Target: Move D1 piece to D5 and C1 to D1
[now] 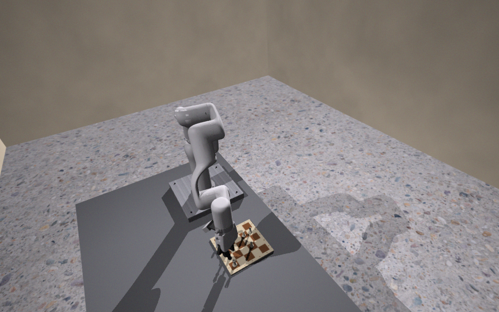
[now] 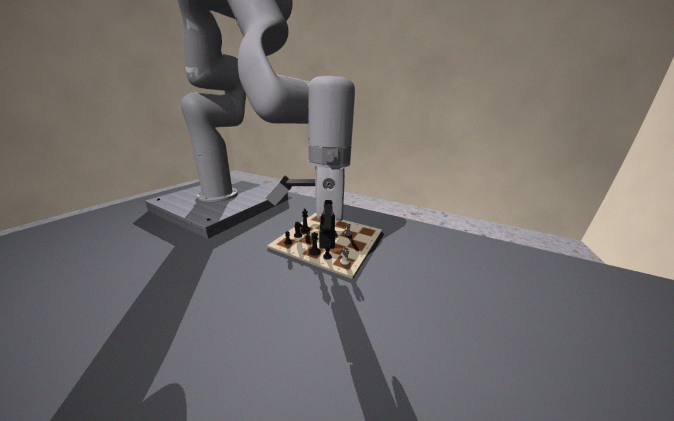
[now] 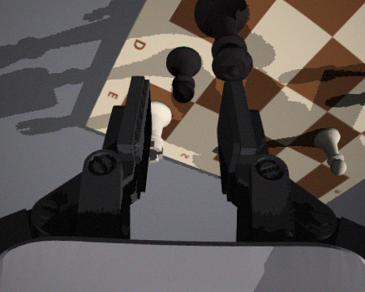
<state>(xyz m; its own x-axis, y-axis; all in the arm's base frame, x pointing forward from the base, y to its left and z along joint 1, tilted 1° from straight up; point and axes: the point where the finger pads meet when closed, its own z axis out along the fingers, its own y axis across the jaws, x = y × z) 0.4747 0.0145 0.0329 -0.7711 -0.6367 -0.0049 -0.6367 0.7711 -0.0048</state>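
My gripper is now 4 cm short of the white piece, 4 cm above it and 1 cm to the right of it. The rest, counted from my hand: chessboard (7 cm to the left, 6 cm below, 5 cm behind).
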